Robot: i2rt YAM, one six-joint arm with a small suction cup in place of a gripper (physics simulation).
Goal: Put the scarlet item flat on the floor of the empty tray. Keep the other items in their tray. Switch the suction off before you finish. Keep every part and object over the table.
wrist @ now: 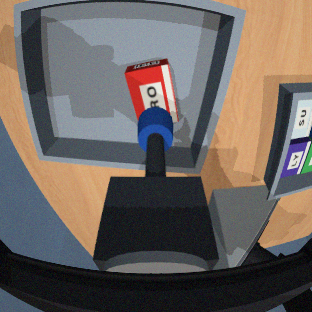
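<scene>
The scarlet box lies flat on the floor of the large grey tray, slightly turned, right of the tray's middle. Its label with the letters "RO" faces up, and its near part is hidden behind the cup. My blue suction cup is above the box's near end in the view and appears raised clear of it, holding nothing. No other item shows in this tray.
A second tray stands at the right edge, partly out of view. It holds a pale item marked "SU", a purple item marked "LY" and a green item. Wooden table shows between the trays.
</scene>
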